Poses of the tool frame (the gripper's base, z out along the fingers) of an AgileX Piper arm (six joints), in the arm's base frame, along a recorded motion.
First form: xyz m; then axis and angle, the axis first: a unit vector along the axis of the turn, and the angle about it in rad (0 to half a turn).
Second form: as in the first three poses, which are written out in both.
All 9 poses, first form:
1: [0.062 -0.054 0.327 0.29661 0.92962 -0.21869 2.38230]
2: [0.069 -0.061 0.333 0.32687 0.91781 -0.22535 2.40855]
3: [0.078 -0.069 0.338 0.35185 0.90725 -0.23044 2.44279]
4: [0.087 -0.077 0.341 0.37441 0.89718 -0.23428 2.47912]
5: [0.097 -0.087 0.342 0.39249 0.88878 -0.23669 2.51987]
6: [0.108 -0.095 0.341 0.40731 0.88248 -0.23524 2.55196]
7: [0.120 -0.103 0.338 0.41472 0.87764 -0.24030 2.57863]
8: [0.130 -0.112 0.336 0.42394 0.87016 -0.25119 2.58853]
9: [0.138 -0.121 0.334 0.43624 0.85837 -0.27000 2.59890]
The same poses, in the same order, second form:
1: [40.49 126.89 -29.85 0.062 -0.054 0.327]
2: [45.11 126.66 -31.10 0.069 -0.061 0.333]
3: [49.25 126.98 -32.25 0.078 -0.069 0.338]
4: [53.18 127.44 -33.28 0.087 -0.077 0.341]
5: [56.67 128.32 -34.17 0.097 -0.087 0.342]
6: [59.56 129.03 -34.40 0.108 -0.095 0.341]
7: [61.27 129.67 -35.50 0.120 -0.103 0.338]
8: [62.88 129.06 -37.25 0.130 -0.112 0.336]
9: [64.96 127.82 -40.20 0.138 -0.121 0.334]
